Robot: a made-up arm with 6 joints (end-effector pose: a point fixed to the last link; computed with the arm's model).
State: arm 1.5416 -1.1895 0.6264 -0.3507 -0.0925 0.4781
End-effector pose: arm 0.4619 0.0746 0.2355 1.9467 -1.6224 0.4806
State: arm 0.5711 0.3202 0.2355 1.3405 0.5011 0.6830
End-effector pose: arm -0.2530 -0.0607 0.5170 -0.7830 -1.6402 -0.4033
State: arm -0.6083 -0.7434 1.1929 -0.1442 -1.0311 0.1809
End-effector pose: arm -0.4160 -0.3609 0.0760 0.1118 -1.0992 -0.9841
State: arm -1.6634 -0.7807 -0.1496 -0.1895 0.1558 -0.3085
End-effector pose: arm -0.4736 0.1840 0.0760 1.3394 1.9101 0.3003
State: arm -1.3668 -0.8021 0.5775 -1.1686 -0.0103 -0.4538
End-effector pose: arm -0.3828 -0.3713 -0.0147 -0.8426 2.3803 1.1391
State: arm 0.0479 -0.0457 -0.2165 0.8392 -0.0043 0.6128
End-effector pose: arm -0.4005 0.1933 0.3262 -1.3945 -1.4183 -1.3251
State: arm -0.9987 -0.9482 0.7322 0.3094 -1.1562 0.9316
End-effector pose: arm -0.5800 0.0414 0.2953 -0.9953 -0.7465 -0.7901
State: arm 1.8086 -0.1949 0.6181 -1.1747 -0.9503 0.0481
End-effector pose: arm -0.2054 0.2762 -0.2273 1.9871 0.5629 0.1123
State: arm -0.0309 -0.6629 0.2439 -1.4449 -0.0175 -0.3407
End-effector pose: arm 0.2421 -0.2745 0.0298 -2.3811 1.5936 1.0008
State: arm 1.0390 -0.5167 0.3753 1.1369 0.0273 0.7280
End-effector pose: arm -0.1983 -0.1647 0.3824 -0.4495 -2.1030 0.1585
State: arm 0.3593 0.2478 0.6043 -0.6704 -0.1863 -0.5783
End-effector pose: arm -0.0462 0.2758 -0.0484 2.0252 -0.3157 -2.2766
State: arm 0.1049 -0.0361 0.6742 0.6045 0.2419 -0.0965
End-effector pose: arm -0.2163 -0.1047 0.1831 0.2013 -1.9930 -1.6945
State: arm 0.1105 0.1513 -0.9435 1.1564 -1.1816 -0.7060
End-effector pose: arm -0.0960 0.5052 0.6449 1.1581 -0.4889 2.4018
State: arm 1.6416 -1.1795 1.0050 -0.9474 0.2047 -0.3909
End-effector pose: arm 0.3189 0.4012 0.0742 2.0130 0.3479 -0.2048
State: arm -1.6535 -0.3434 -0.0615 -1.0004 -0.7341 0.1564
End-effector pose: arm -0.3395 -0.0591 -0.1785 0.9445 2.3065 1.2064
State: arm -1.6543 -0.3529 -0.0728 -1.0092 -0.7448 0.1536
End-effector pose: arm -0.3470 -0.0587 -0.1782 0.9563 2.3169 1.2038
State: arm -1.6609 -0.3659 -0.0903 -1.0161 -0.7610 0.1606
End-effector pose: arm -0.3577 -0.0538 -0.1778 0.9981 2.3225 1.2009
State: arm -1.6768 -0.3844 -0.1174 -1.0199 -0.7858 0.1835
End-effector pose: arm -0.3727 -0.0414 -0.1771 1.0879 2.3186 1.1971
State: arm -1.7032 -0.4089 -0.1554 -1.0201 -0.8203 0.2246
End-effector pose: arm -0.3916 -0.0199 -0.1757 1.2319 2.2985 1.1920
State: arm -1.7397 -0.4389 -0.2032 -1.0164 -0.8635 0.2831
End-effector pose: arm -0.4120 0.0111 -0.1734 1.4255 2.2539 1.1854
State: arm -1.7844 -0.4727 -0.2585 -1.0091 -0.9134 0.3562
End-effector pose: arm -0.4304 0.0504 -0.1699 1.6559 2.1771 1.1777
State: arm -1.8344 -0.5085 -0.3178 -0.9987 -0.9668 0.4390
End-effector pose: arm -0.4438 0.0953 -0.1654 1.9037 2.0652 1.1699
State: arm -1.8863 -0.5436 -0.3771 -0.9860 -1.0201 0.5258
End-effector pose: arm -0.4498 0.1418 -0.1604 2.1468 1.9217 1.1635
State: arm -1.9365 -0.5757 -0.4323 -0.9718 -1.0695 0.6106
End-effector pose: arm -0.4483 0.1857 -0.1556 -2.3269 -1.7296 -1.1409
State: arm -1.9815 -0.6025 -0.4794 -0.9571 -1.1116 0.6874
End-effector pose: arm -0.4409 0.2230 -0.1517 -2.4230 -1.5168 -1.1042
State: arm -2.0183 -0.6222 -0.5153 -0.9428 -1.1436 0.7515
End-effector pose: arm -0.4303 0.2514 -0.1492 -2.4865 -1.3425 -1.0798
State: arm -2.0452 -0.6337 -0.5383 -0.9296 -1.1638 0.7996
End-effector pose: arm -0.4189 0.2701 -0.1481 -2.5249 -1.2169 -1.0673
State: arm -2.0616 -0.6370 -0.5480 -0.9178 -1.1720 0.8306
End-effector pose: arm -0.4087 0.2796 -0.1483 -2.5459 -1.1430 -1.0651
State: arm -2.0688 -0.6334 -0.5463 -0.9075 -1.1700 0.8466
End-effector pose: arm -0.4004 0.2819 -0.1494 -2.5553 -1.1140 -1.0708
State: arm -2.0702 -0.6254 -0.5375 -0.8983 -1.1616 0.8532
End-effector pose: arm -0.3936 0.2796 -0.1510 -2.5587 -1.1130 -1.0812
